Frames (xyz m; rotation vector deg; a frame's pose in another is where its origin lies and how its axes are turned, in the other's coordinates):
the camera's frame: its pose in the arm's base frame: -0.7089 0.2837 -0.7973 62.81 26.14 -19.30
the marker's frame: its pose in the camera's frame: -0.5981 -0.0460 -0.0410 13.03 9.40 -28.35
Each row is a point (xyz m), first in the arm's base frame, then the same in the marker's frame.
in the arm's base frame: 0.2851 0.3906 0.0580
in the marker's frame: 0.2294 1.6198 0.2267
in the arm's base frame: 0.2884 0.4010 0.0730
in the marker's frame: 0.2176 1.6317 0.2188
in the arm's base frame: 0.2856 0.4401 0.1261
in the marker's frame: 0.1687 1.6619 0.1862
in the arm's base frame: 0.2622 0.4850 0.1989
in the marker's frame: 0.0924 1.6848 0.1473
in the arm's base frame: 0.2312 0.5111 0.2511
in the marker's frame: 0.0309 1.6878 0.1233
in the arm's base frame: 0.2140 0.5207 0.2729
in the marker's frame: 0.0032 1.6852 0.1140
